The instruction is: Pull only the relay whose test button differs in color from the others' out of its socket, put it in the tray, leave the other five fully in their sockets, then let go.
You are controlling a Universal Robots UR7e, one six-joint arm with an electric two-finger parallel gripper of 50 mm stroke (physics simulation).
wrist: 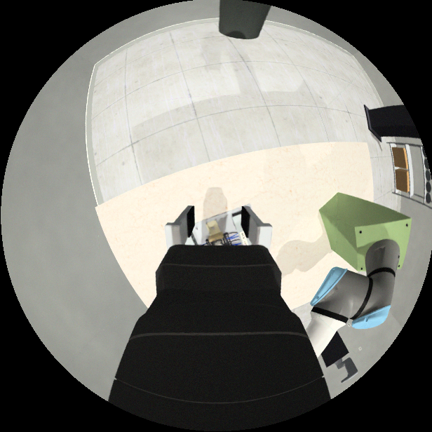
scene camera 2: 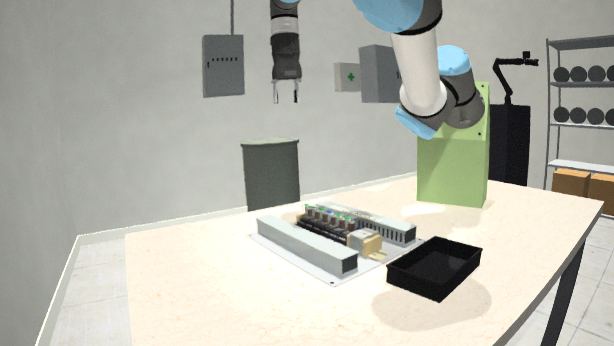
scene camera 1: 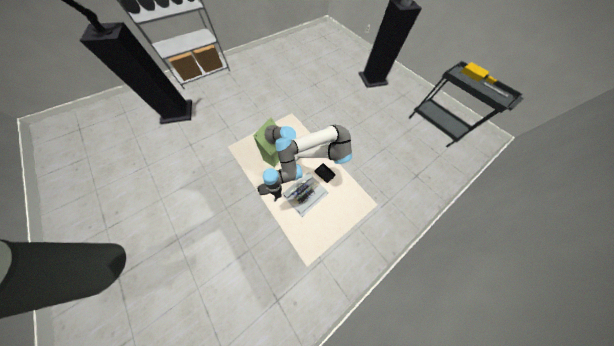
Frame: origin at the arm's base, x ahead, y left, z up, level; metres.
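Where they show: gripper, fingertip midpoint: (scene camera 2: 286,103) (scene camera 1: 274,196); arm's base, origin of the base link: (scene camera 2: 462,107) (scene camera 1: 272,134).
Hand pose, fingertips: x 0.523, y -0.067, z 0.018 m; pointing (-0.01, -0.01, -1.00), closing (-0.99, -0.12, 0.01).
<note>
Each offset is from my fingertips to the top centre of the thing. Level surfaces: height alone.
Six relays stand in a row in sockets on the grey panel {dx -0.066, dy +0.236, dz -0.297 m} (scene camera 2: 334,278) (scene camera 1: 302,212). The relay with the blue test button {dx -0.053, dy +0.211, dz -0.238 m} (scene camera 2: 329,213) is third from the beige-ended block; the other relays show green buttons. All six look seated, as far as this small view tells. The black tray {dx -0.209, dy +0.457, dz -0.272 m} (scene camera 2: 414,283) (scene camera 1: 325,173) stands beside the panel and looks empty. My gripper (scene camera 2: 286,99) (wrist: 217,215) is open and empty, fingers pointing down, high above the table. In the wrist view part of the panel shows beyond and between the fingers; my gripper body hides the rest, and the relay buttons cannot be made out.
Two long grey ducts {dx +0.012, dy +0.277, dz -0.264 m} (scene camera 2: 305,244) {dx -0.144, dy +0.194, dz -0.264 m} (scene camera 2: 367,219) flank the relay row. A block with a beige end {dx -0.112, dy +0.321, dz -0.261 m} (scene camera 2: 372,245) sits at the row's tray-side end. The green robot pedestal (scene camera 2: 450,172) (wrist: 345,227) stands at the back right of the table {dz -0.307 m} (scene camera 2: 225,310). A dark bin (scene camera 2: 271,175) stands behind the table.
</note>
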